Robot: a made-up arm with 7 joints. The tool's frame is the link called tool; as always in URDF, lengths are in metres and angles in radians.
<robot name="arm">
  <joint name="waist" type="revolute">
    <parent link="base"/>
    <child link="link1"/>
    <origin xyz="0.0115 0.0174 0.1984"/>
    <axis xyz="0 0 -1"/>
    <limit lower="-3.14" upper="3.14"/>
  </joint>
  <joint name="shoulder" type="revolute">
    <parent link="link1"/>
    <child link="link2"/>
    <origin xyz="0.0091 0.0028 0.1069"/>
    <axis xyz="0 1 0"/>
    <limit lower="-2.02" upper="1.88"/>
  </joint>
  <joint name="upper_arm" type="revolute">
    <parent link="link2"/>
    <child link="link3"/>
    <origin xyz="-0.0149 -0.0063 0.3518"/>
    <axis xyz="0 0 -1"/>
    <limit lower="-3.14" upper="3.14"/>
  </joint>
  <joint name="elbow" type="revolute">
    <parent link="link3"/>
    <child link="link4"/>
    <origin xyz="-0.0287 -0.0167 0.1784"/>
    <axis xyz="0 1 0"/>
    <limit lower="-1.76" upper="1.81"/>
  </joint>
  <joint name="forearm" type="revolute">
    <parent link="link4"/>
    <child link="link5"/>
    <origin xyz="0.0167 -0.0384 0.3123"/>
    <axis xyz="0 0 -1"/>
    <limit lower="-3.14" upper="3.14"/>
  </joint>
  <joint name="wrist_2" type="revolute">
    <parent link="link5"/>
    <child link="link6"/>
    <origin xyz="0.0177 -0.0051 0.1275"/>
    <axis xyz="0 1 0"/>
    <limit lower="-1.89" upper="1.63"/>
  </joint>
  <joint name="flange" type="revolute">
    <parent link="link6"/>
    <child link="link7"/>
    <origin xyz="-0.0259 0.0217 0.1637"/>
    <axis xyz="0 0 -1"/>
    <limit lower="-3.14" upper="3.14"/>
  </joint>
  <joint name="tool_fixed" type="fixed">
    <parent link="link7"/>
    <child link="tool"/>
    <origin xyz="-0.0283 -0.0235 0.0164" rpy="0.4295 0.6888 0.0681"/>
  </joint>
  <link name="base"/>
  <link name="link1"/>
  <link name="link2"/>
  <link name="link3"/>
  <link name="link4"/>
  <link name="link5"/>
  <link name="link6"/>
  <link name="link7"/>
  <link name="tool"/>
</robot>
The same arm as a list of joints. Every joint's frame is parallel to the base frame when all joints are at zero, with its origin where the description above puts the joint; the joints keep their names.
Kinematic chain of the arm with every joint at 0, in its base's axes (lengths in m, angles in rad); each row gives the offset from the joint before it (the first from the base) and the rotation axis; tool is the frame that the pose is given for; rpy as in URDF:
waist: xyz 0.0115 0.0174 0.1984 axis -z
shoulder: xyz 0.0091 0.0028 0.1069 axis +y
upper_arm: xyz -0.0149 -0.0063 0.3518 axis -z
elbow: xyz -0.0287 -0.0167 0.1784 axis +y
forearm: xyz 0.0167 -0.0384 0.3123 axis -z
wrist_2: xyz 0.0177 -0.0051 0.1275 axis +y
flange: xyz -0.0259 0.0217 0.1637 axis -z
tool: xyz -0.0283 -0.0235 0.0164 rpy 0.4295 0.6888 0.0681
Joint limits (rad, base to tool): -3.14..3.14 -2.02..1.88 -3.14..3.14 -1.76..1.81 -3.14..3.14 -1.89..1.63 -3.14..3.14

